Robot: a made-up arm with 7 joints. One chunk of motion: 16 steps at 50 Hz.
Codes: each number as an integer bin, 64 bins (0 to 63) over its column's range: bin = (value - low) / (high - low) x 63, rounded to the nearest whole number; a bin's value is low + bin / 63 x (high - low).
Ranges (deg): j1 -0.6..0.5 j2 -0.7..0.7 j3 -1.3..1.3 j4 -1.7..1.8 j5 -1..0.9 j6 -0.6..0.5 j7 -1.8..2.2
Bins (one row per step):
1: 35 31 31 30 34 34 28
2: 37 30 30 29 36 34 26
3: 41 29 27 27 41 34 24
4: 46 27 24 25 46 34 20
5: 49 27 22 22 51 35 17
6: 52 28 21 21 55 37 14
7: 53 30 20 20 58 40 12
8: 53 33 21 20 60 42 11
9: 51 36 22 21 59 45 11
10: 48 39 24 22 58 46 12
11: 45 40 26 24 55 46 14
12: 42 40 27 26 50 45 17
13: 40 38 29 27 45 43 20
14: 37 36 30 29 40 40 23
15: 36 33 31 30 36 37 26
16: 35 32 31 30 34 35 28
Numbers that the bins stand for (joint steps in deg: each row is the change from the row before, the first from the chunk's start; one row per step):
1: 0.011 -0.011 -0.021 -0.033 0.025 -0.006 -0.022
2: 0.046 -0.033 -0.062 -0.089 0.086 -0.006 -0.149
3: 0.116 -0.056 -0.186 -0.200 0.237 -0.006 -0.276
4: 0.203 -0.100 -0.310 -0.311 0.387 -0.006 -0.530
5: 0.256 -0.100 -0.392 -0.478 0.538 0.011 -0.721
6: 0.308 -0.078 -0.433 -0.533 0.659 0.046 -0.911
7: 0.325 -0.033 -0.475 -0.589 0.749 0.098 -1.038
8: 0.325 0.033 -0.433 -0.589 0.810 0.133 -1.102
9: 0.290 0.100 -0.392 -0.533 0.779 0.186 -1.102
10: 0.238 0.167 -0.310 -0.478 0.749 0.203 -1.038
11: 0.186 0.189 -0.227 -0.367 0.659 0.203 -0.911
12: 0.133 0.189 -0.186 -0.256 0.508 0.186 -0.721
13: 0.098 0.144 -0.103 -0.200 0.357 0.151 -0.530
14: 0.046 0.100 -0.062 -0.089 0.206 0.098 -0.340
15: 0.029 0.033 -0.021 -0.033 0.086 0.046 -0.149
16: 0.011 0.011 -0.021 -0.033 0.025 0.011 -0.022

